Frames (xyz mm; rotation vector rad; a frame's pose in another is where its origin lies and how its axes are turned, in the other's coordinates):
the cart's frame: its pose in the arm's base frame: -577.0 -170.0 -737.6 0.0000 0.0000 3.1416
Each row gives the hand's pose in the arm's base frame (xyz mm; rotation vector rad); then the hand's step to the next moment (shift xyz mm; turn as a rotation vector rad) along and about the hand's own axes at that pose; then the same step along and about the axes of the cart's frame.
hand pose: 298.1 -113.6 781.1 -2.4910 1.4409 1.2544
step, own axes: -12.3 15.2 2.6 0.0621 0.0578 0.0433
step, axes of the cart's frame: 15.9 -1.1 11.6 0.0535 0.0627 -0.0478
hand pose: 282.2 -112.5 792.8 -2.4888 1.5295 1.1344
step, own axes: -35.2 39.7 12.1 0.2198 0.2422 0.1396
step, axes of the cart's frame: 47.0 -10.8 25.2 0.2107 0.2464 -0.1462
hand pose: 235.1 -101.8 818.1 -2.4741 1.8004 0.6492
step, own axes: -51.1 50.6 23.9 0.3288 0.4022 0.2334
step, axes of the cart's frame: 66.7 -35.3 6.9 0.3595 0.3758 -0.2321
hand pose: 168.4 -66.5 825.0 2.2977 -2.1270 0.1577
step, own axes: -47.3 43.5 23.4 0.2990 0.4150 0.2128
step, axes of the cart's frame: 45.2 -41.9 -29.7 0.3759 0.3457 -0.2147
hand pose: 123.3 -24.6 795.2 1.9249 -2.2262 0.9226
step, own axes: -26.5 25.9 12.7 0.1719 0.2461 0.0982
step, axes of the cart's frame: 13.7 -18.6 -31.6 0.2310 0.1872 -0.1066
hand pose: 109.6 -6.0 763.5 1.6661 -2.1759 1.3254
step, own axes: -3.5 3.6 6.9 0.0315 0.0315 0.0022
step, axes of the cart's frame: -1.2 2.0 -8.2 0.0376 0.0240 -0.0021
